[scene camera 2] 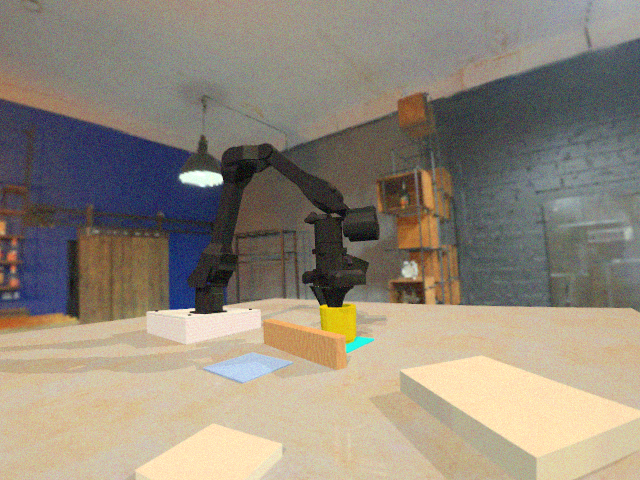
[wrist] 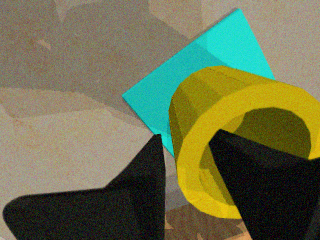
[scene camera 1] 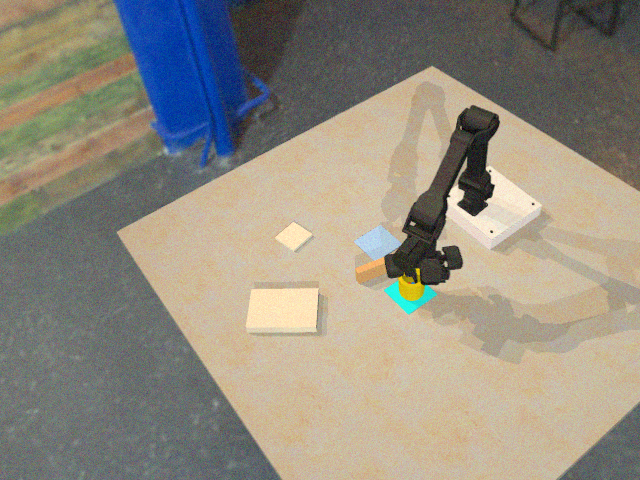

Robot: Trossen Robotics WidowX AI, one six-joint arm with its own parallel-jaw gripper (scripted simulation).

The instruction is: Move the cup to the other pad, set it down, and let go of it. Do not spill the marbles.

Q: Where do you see a yellow cup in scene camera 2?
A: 342,320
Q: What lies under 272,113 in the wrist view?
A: A yellow cup.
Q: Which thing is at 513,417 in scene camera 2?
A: A large beige slab.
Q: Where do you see a light blue pad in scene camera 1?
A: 377,243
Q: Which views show my gripper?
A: Scene camera 2, the wrist view and scene camera 1: all of them.
